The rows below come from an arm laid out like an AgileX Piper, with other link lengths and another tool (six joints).
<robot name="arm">
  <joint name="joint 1" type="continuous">
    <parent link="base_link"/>
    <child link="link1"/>
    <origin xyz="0 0 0.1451" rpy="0 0 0"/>
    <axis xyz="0 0 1"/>
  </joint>
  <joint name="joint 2" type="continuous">
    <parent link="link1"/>
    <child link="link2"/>
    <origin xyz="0 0 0" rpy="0 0 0"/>
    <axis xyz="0 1 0"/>
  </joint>
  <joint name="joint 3" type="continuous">
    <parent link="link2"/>
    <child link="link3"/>
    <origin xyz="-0.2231 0 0.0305" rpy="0 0 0"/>
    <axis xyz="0 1 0"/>
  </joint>
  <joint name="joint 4" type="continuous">
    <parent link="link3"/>
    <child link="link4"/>
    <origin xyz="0.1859 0 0.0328" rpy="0 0 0"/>
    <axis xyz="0.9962 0 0.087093"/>
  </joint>
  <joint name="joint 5" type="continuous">
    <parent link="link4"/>
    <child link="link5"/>
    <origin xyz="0 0 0" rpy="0 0 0"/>
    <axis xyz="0 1 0"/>
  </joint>
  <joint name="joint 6" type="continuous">
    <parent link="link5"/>
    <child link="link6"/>
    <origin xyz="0.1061 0 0.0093" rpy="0 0 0"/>
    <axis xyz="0.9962 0 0.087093"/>
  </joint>
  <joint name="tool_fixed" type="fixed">
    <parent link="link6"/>
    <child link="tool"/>
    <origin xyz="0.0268 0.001 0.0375" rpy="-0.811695 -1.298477 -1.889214"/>
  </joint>
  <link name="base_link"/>
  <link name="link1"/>
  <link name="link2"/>
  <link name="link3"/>
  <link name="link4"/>
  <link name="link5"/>
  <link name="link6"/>
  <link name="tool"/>
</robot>
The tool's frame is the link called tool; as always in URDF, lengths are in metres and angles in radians. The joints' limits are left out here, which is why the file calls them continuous.
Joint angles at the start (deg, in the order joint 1, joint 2, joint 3, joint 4, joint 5, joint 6):
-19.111, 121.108, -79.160, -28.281, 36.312, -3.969
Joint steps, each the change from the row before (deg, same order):
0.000, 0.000, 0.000, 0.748, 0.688, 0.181
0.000, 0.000, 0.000, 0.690, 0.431, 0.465
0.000, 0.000, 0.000, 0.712, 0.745, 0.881
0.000, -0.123, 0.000, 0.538, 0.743, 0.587
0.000, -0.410, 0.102, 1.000, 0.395, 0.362
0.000, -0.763, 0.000, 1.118, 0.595, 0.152
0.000, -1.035, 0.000, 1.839, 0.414, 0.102
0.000, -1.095, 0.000, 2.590, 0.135, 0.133
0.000, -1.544, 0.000, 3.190, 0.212, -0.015
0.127, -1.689, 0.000, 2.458, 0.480, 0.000
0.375, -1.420, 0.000, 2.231, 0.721, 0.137
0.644, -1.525, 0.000, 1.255, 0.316, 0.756
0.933, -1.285, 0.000, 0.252, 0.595, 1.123
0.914, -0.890, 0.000, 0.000, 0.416, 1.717
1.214, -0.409, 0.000, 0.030, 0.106, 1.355
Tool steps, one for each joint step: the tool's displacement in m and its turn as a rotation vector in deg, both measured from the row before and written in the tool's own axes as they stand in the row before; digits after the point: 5 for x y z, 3 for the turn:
-0.00168, -0.00010, 0.00047, 0.308, -0.366, 1.027
-0.00102, -0.00007, 0.00029, 0.325, -0.036, 1.132
-0.00171, 0.00033, 0.00031, 0.273, -0.144, 1.653
-0.00143, 0.00028, -0.00043, 0.148, -0.186, 1.230
-0.00055, -0.00072, -0.00173, 0.489, 0.296, 1.207
0.00021, -0.00109, -0.00397, 0.484, 0.495, 1.106
0.00106, -0.00228, -0.00533, 0.983, 1.026, 1.470
0.00167, -0.00346, -0.00545, 1.559, 1.470, 1.914
0.00235, -0.00492, -0.00772, 1.972, 1.871, 2.123
0.00217, -0.00549, -0.00841, 1.565, 1.600, 1.487
0.00092, -0.00646, -0.00630, 1.503, 1.045, 1.345
0.00205, -0.00754, -0.00695, 1.133, 1.477, 0.726
0.00085, -0.00747, -0.00534, 0.531, 0.881, 0.247
0.00046, -0.00609, -0.00346, 0.376, 0.873, 0.673
-0.00037, -0.00731, -0.00017, 0.537, 0.428, 0.141

